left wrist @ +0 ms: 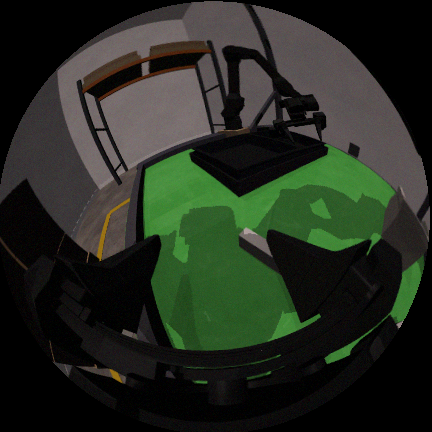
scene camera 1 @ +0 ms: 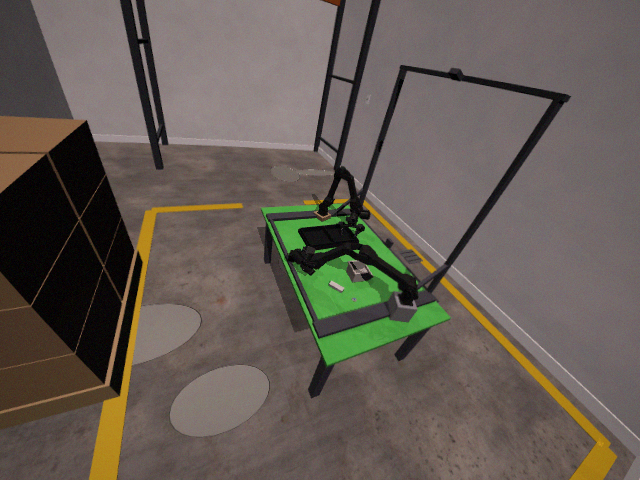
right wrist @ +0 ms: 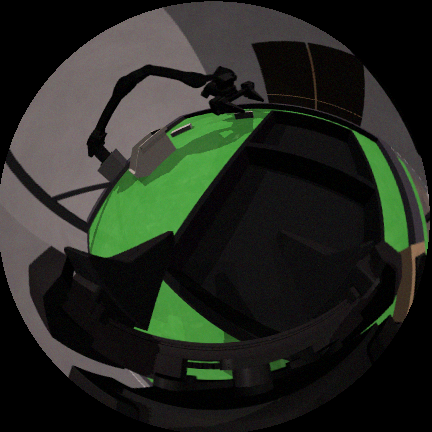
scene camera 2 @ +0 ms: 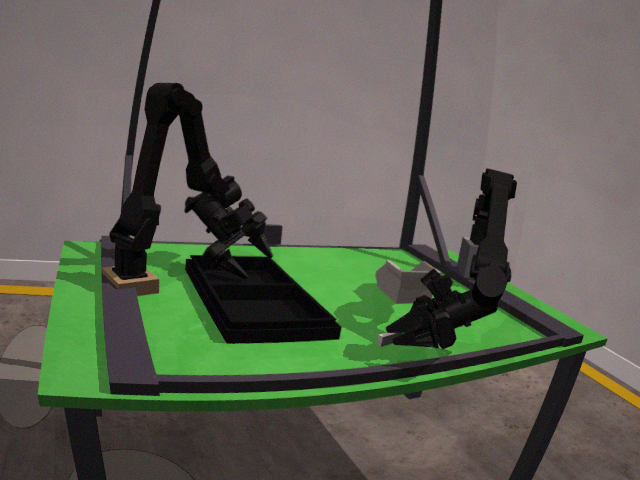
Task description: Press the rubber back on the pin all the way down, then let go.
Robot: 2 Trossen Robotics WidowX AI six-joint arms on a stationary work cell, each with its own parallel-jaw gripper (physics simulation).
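Places are measured from the left arm's base along level axes (x back, y up, z left), in centimetres.
Pixels of known places: left gripper, fingertip midpoint: (left wrist: 213, 237) (right wrist: 254, 105) (scene camera 2: 389, 335); right gripper, fingertip midpoint: (left wrist: 307, 141) (scene camera 1: 347, 237) (right wrist: 227, 236) (scene camera 2: 259, 267); left arm's base, origin of the base link: (scene camera 1: 405, 300); right arm's base, origin of the base link: (left wrist: 233, 128) (scene camera 1: 322, 213) (scene camera 2: 129, 273).
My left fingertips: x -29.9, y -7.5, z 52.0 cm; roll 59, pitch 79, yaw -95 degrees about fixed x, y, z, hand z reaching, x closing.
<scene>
Ahead of a thing's pixels: the offset from my left fingertips to its top centre. "spot": to the spot under its first point.
I cannot make out the rubber or its pin by name. A pale grey bar @(dx +0.9, dy -1.2, dz -4.2 cm) (scene camera 2: 383, 338) (left wrist: 254, 242) (right wrist: 244, 115) is by the fingertips of my left gripper (scene camera 2: 391, 335) (left wrist: 213, 237) (right wrist: 254, 105). This gripper is open and empty, low over the table; in its wrist view the bar shows beside the right-hand finger, which hides its near end. A second pale bar @(dx +18.6, dy -1.6, dz -19.7 cm) (scene camera 1: 336, 285) (right wrist: 181, 130) lies on the green table, with a tiny pale piece @(dx +25.0, dy -2.0, dz -29.4 cm) (scene camera 1: 354, 299) near it. My right gripper (scene camera 2: 258, 266) (left wrist: 307, 141) (right wrist: 227, 236) is open and empty over the black tray.
The black tray @(dx -25.9, dy +0.5, dz -15.5 cm) (scene camera 2: 284, 333) (left wrist: 240, 187) (right wrist: 310, 165) has divided compartments. A grey hollow box @(spot: dx +2.7, dy -2.7, dz -33.9 cm) (scene camera 1: 358, 270) (scene camera 2: 405, 284) (left wrist: 406, 230) (right wrist: 152, 155) stands on the table. Dark rails run along the table's edges.
</scene>
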